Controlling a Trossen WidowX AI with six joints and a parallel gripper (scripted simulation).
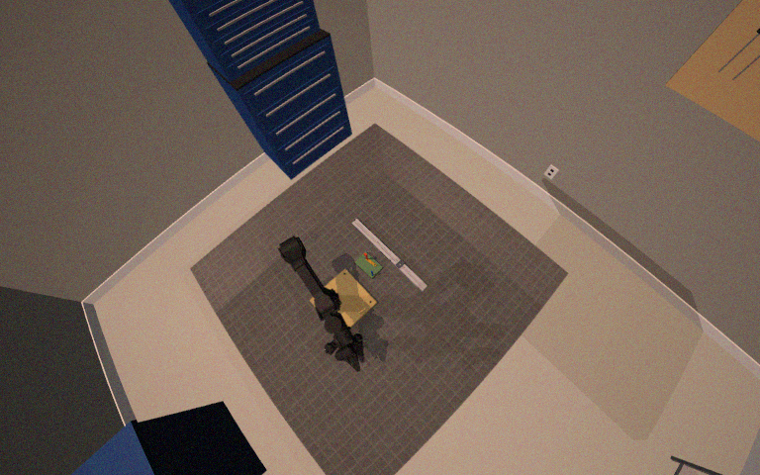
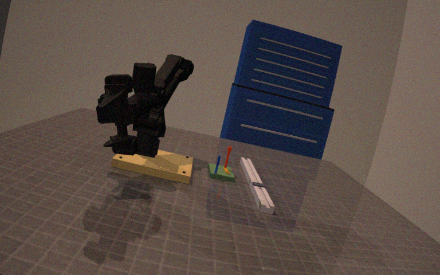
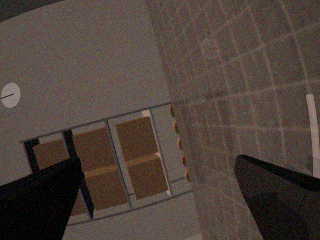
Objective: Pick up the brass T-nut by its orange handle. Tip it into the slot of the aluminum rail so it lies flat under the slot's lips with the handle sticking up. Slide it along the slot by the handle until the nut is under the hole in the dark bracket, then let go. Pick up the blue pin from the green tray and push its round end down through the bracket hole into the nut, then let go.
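Right now the brass T-nut is 330 mm ahead of my gripper tip, 280 mm to the left of it and 80 mm below it. Also, from my gripper tip: green tray 300 mm ahead, 260 mm to the left, 120 mm below; blue pin 290 mm ahead, 230 mm to the left, 100 mm below.
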